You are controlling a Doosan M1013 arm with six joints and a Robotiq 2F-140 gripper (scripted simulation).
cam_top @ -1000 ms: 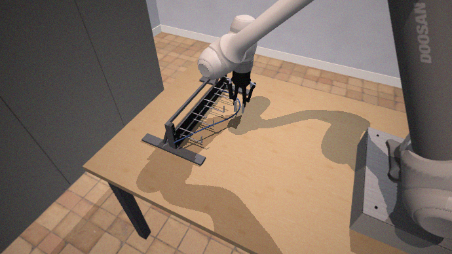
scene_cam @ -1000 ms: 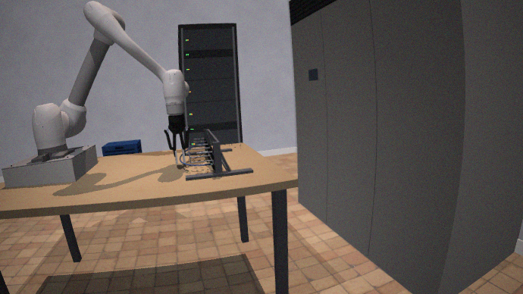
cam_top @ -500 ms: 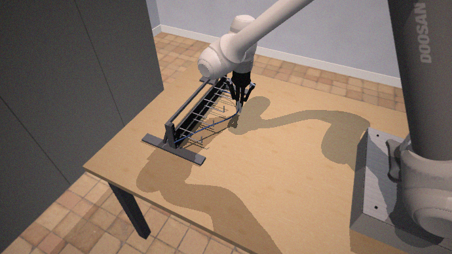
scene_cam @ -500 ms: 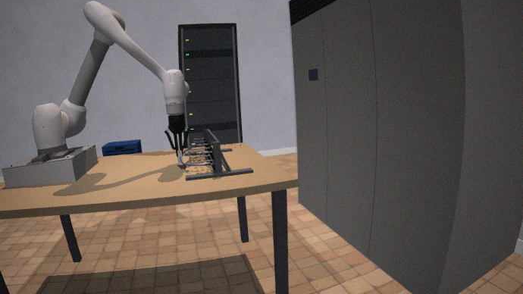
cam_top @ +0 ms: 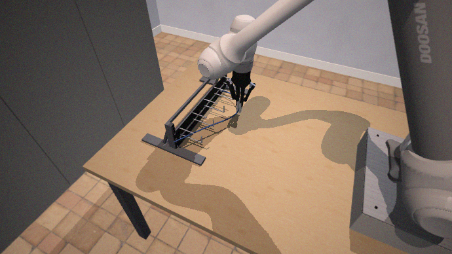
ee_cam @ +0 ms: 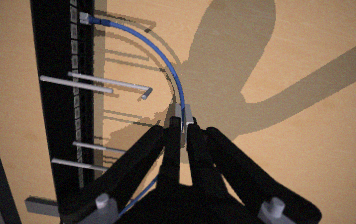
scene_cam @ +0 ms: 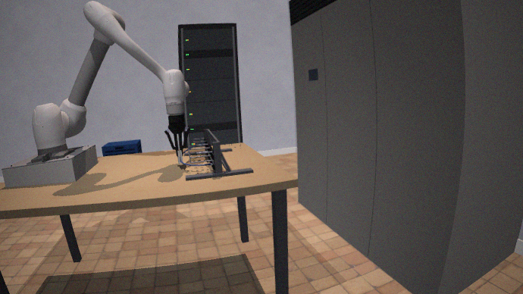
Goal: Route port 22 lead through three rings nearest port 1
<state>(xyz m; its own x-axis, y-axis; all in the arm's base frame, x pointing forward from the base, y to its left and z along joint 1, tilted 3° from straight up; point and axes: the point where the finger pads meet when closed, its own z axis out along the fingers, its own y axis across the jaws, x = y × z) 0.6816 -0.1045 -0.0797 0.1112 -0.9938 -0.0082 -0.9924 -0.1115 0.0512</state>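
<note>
The rack is 17 cm ahead of my hand, 6 cm to the left of it and 1 cm above it.
</note>
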